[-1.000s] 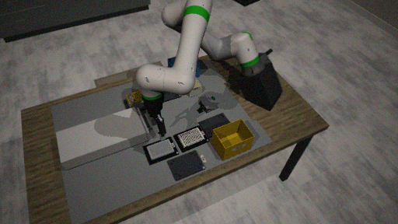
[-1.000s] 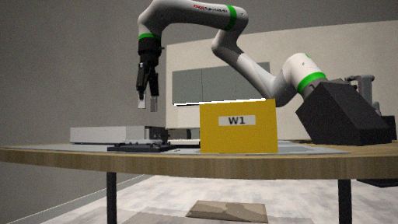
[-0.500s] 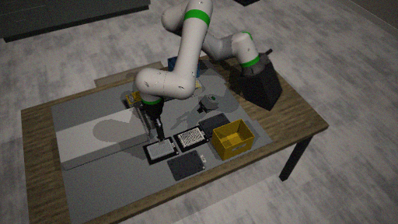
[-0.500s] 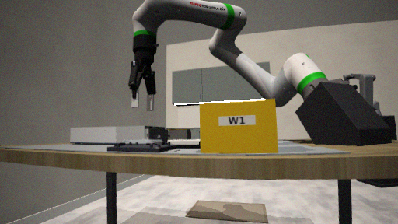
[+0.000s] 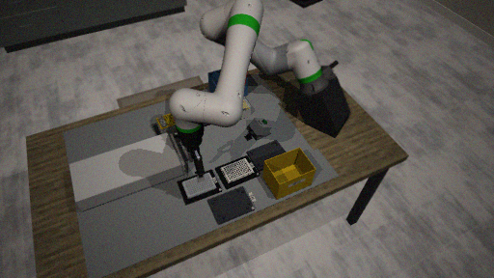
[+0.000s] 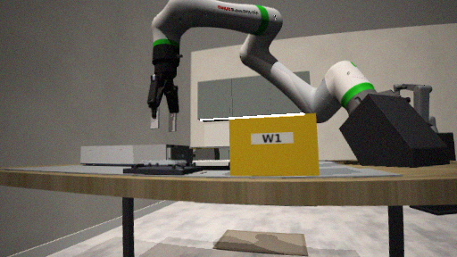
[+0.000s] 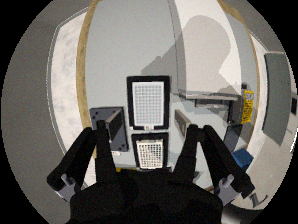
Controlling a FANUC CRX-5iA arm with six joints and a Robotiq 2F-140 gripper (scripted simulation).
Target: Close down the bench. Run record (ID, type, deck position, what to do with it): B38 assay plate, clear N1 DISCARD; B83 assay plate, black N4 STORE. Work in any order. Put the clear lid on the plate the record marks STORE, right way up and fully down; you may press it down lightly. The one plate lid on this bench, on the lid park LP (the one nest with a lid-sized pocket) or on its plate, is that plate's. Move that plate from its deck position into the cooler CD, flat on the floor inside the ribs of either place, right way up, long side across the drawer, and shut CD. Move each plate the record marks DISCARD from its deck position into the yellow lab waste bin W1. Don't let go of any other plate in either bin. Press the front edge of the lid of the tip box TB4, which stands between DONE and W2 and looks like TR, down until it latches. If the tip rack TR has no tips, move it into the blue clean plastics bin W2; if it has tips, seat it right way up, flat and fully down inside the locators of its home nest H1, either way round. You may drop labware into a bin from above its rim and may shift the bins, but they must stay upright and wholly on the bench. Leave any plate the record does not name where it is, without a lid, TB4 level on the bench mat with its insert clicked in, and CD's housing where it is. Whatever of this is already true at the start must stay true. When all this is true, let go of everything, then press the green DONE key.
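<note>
My gripper is now 13 cm above the clear plate. From my hand the other things lie so: black deck nest (14 cm below); then clear lid (6 cm ahead, 21 cm to the right, 12 cm below); then pale well plate (18 cm behind, 4 cm to the left, 13 cm below).
</note>
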